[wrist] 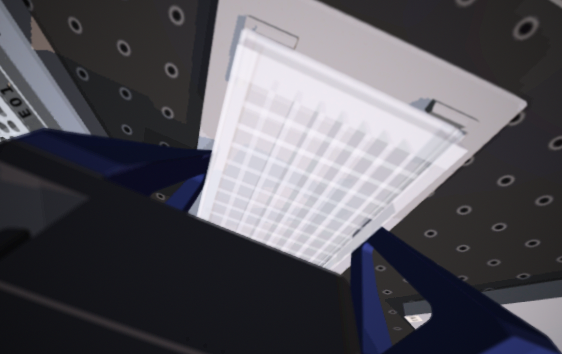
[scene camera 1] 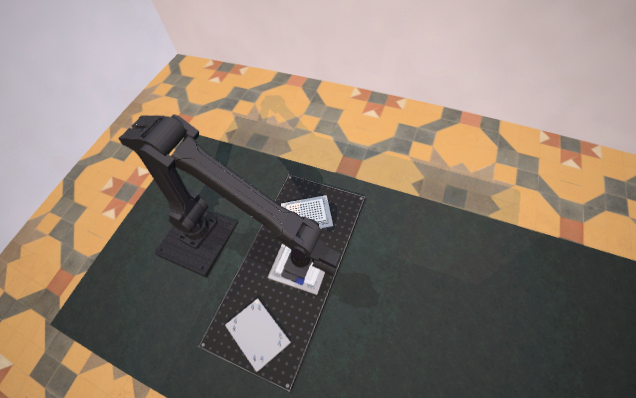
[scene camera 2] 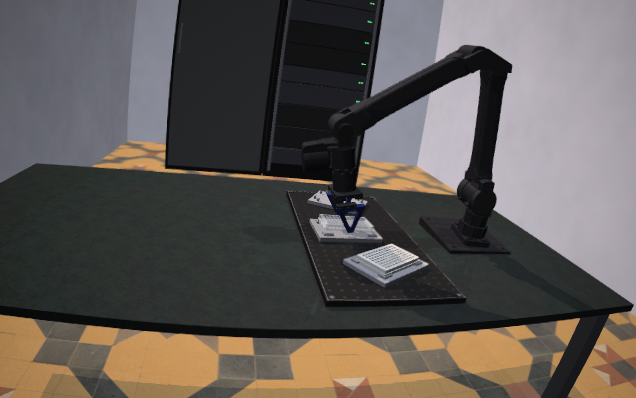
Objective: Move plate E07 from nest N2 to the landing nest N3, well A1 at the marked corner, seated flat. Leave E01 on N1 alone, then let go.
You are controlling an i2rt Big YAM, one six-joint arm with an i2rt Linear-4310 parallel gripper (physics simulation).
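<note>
Plate E07 (scene camera 1: 313, 274) (scene camera 2: 330, 220) (wrist: 311, 152), a clear white well plate, is at nest N2 (scene camera 1: 274, 276) (scene camera 2: 327, 236) (wrist: 350, 57) in the middle of the black breadboard (scene camera 1: 348, 214) (scene camera 2: 314, 257). My gripper (scene camera 2: 348, 229) (wrist: 289, 195) comes straight down on it. Its blue fingers are shut on the plate's two long sides, and the plate seems a little above the nest. Plate E01 (scene camera 1: 308, 208) (scene camera 2: 387, 258) sits on nest N1 (scene camera 1: 327, 223) (scene camera 2: 364, 271). The landing nest N3 (scene camera 1: 257, 335) (scene camera 2: 318, 199) is a bare grey plate at the board's other end.
The arm's base (scene camera 1: 194, 244) (scene camera 2: 464, 239) stands on the dark table beside the board. A tall dark equipment rack (scene camera 2: 275, 81) stands behind the table. The table's front edge (scene camera 2: 267, 328) curves across scene camera 2.
</note>
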